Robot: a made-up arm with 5 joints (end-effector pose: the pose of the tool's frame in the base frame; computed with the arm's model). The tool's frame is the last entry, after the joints. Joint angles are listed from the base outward.
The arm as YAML. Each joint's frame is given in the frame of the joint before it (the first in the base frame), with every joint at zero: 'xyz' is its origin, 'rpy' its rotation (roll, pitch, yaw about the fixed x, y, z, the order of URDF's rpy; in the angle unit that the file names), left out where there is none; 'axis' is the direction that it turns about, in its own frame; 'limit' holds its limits. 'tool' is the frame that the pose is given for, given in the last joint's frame.
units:
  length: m
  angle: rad
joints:
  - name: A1
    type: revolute
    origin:
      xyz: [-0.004, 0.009, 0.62]
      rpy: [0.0, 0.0, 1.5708]
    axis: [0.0, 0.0, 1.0]
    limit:
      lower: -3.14
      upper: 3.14
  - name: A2
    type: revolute
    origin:
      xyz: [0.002, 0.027, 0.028]
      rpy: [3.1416, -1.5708, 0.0]
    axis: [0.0, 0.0, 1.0]
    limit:
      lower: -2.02
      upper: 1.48
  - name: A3
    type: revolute
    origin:
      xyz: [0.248, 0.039, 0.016]
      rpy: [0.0, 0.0, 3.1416]
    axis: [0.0, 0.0, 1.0]
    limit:
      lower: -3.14
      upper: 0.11
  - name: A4
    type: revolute
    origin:
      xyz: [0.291, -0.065, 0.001]
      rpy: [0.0, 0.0, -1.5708]
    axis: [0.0, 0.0, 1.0]
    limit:
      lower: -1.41
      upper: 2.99
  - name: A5
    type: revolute
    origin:
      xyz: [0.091, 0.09, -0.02]
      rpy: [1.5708, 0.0, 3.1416]
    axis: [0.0, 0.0, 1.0]
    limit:
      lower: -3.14
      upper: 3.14
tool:
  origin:
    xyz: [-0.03, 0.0, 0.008]
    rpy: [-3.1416, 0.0, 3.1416]
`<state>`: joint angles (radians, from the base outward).
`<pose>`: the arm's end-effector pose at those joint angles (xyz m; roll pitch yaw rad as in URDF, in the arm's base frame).
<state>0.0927 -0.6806 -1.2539 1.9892 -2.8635</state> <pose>0.1475 0.0303 0.9283 0.0150 -0.0526 2.9558</pose>
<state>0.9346 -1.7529 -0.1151 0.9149 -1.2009</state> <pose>0.0457 0.1216 0.8151 -0.9197 -0.2992 2.2845</pose>
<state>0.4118 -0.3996 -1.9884 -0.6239 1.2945</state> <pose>-0.0118 -0.0270 1.2583 3.0167 -0.0353 -1.4331</pose>
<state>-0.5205 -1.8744 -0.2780 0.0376 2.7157</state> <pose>-0.0254 0.0058 0.9305 2.5424 0.8934 -1.2402</pose>
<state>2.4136 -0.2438 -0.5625 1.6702 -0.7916</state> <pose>-0.1700 0.1297 0.5947 0.6945 0.5637 -2.8691</pose>
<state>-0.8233 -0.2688 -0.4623 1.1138 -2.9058</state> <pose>0.1419 -0.1396 0.6102 0.0938 -0.3716 2.0649</pose>
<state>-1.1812 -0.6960 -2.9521 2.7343 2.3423</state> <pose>-0.1136 0.2166 1.0819 0.7488 0.5849 2.9952</pose>
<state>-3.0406 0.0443 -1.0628 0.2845 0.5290</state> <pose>-0.4605 -0.0210 0.8022 0.4272 -0.6166 2.5756</pose>
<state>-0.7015 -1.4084 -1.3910 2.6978 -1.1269</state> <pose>-0.0756 0.1036 0.9356 -0.0918 -0.0436 0.4274</pose>
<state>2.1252 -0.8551 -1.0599 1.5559 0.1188</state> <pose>-0.1112 0.1908 0.9502 0.0445 -0.3564 1.9984</pose>
